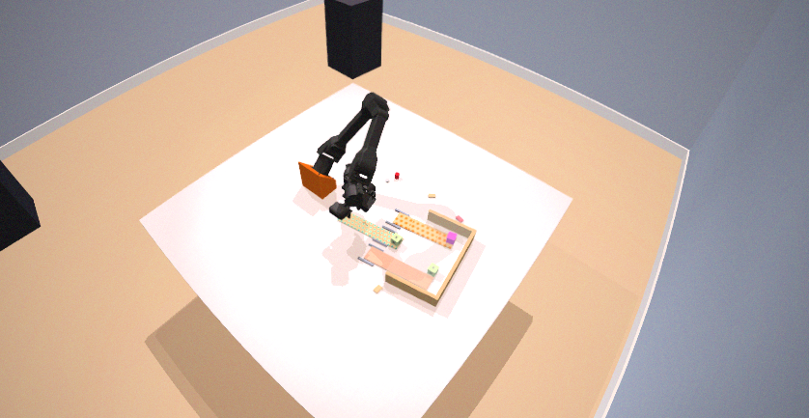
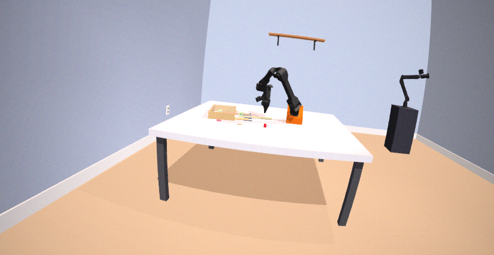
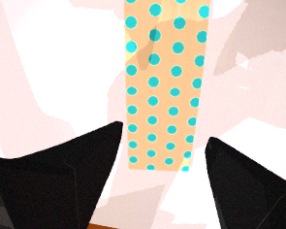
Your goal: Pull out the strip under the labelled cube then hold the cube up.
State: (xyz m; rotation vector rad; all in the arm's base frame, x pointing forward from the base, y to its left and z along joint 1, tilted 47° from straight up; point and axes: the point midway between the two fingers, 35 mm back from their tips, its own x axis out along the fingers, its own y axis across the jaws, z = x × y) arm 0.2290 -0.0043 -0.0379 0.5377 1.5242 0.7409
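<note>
The teal-dotted strip lies 7 cm ahead of my gripper tip, 2 cm to the left of it and 4 cm below it.
</note>
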